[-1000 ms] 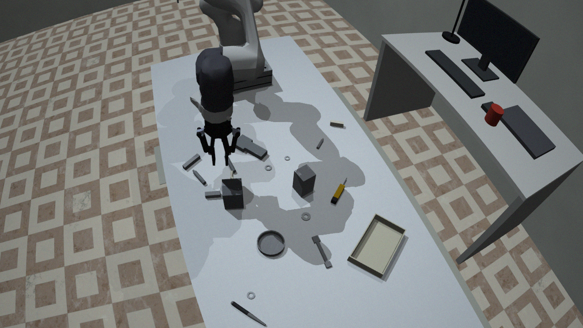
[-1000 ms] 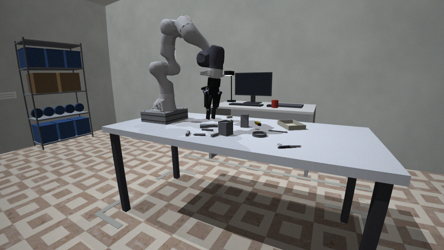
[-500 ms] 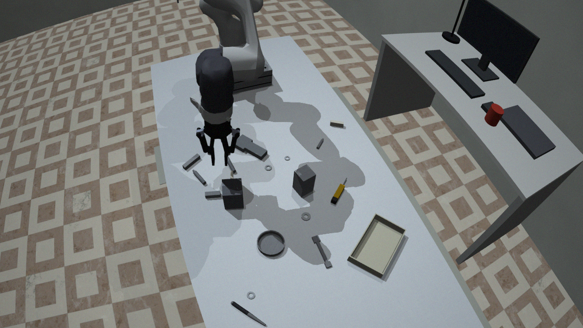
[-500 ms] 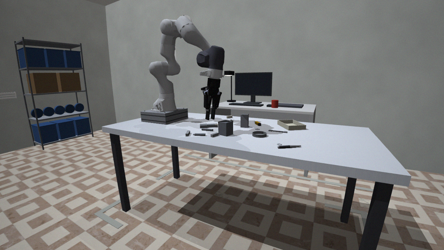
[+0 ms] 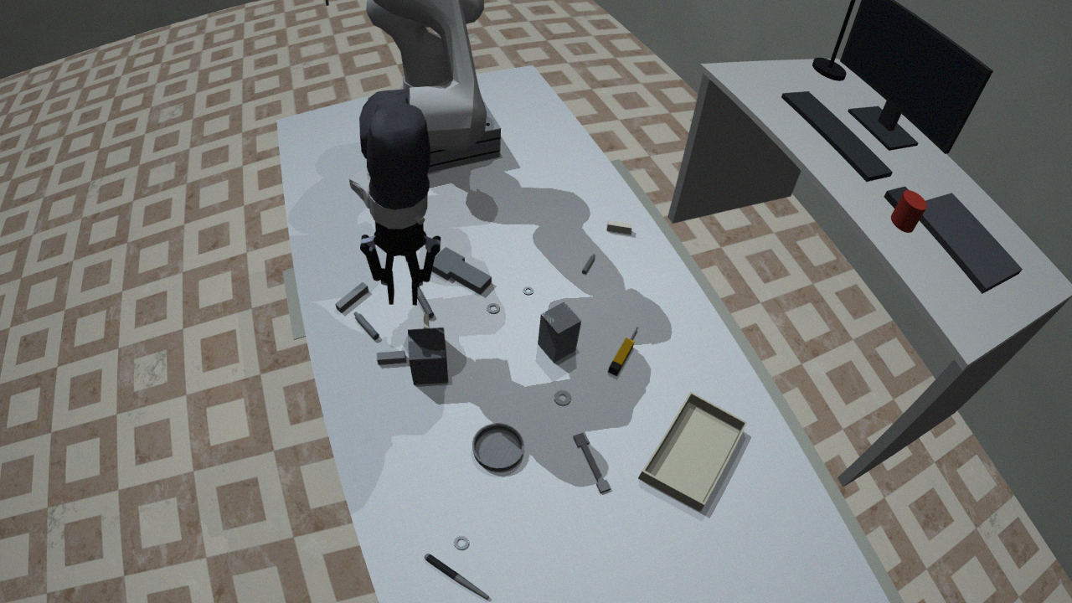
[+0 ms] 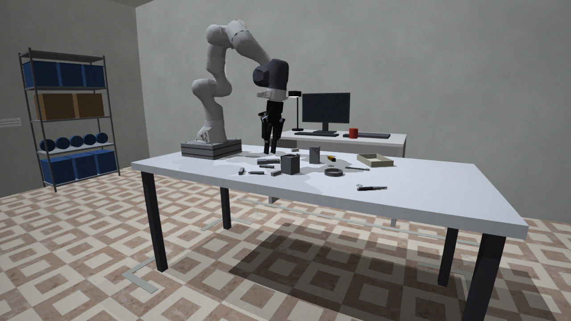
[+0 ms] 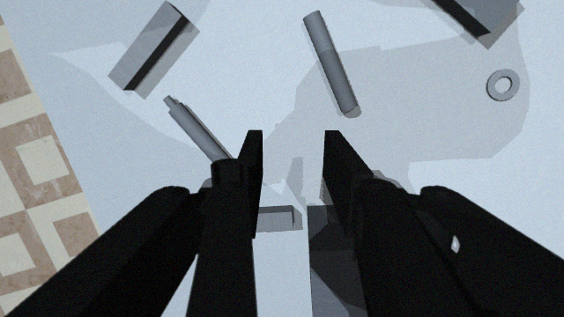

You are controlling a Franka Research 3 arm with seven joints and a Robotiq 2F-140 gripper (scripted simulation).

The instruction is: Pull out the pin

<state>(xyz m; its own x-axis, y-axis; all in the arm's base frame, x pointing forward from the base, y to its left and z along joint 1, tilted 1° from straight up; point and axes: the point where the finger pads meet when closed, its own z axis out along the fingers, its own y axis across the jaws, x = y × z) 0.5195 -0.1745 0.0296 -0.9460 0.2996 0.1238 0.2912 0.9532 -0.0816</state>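
Now: the cream pin 70 mm below my hand, 50 mm ahead of it and 30 mm to the left of it. From my hand the other things lie so: dark grey block 90 mm ahead, 70 mm below, 20 mm to the left; then small grey bar 110 mm below, 60 mm ahead, 50 mm to the right; then stepped plate 130 mm to the left, 110 mm below, 100 mm behind.
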